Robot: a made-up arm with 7 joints.
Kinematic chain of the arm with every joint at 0, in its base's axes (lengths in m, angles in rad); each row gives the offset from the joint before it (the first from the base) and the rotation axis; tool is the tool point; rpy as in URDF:
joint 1: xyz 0 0 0.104 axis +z
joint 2: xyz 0 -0.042 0.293 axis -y
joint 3: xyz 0 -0.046 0.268 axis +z
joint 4: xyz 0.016 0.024 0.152 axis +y
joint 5: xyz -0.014 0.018 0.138 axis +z
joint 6: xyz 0 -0.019 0.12 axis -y
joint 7: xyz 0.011 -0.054 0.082 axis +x
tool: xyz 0 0 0 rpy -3.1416 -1.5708 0
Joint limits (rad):
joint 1: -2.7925..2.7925
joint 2: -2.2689..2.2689
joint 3: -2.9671..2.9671
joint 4: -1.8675..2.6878
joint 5: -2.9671..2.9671
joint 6: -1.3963..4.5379
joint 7: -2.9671..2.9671
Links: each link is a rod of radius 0.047 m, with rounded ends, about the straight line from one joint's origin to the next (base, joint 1, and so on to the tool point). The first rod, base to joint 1, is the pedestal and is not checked.
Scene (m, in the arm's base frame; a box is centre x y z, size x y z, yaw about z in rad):
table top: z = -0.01
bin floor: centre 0.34 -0.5 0 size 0.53 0.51 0.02 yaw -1.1
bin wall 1: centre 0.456 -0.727 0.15 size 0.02 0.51 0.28 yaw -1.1
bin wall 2: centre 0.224 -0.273 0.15 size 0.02 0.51 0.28 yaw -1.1
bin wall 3: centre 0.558 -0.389 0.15 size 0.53 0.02 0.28 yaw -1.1
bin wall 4: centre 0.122 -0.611 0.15 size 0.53 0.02 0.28 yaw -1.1
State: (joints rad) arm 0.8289 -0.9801 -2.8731 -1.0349 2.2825 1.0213 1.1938
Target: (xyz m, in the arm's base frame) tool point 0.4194 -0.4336 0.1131
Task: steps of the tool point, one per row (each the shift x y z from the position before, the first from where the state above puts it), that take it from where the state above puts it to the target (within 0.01 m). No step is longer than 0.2 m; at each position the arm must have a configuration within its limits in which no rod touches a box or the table.
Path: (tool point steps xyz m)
1: 0.0875 -0.1402 -0.0203
2: 0.0479 -0.1570 -0.0199
3: 0.0056 -0.1625 -0.0197
4: -0.0366 -0.1567 -0.0191
5: -0.0751 -0.1397 -0.0186
6: -0.1076 -0.1134 -0.0179
7: 0.0186 -0.0147 -0.1155
8: 0.0005 0.0003 -0.1199
9: -0.0191 0.0144 -0.1192

